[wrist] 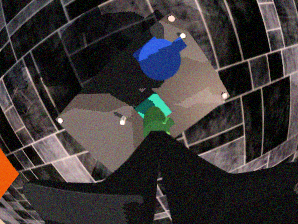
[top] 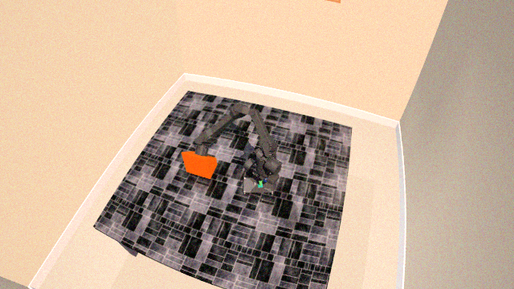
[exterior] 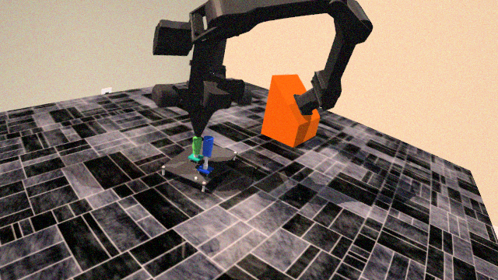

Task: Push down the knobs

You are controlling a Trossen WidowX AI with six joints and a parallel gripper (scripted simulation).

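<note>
Now: gripper tip 20 mm above the green knob. From my gripper tip the other things lie so: blue knob 50 mm to the left, 10 mm ahead.
</note>
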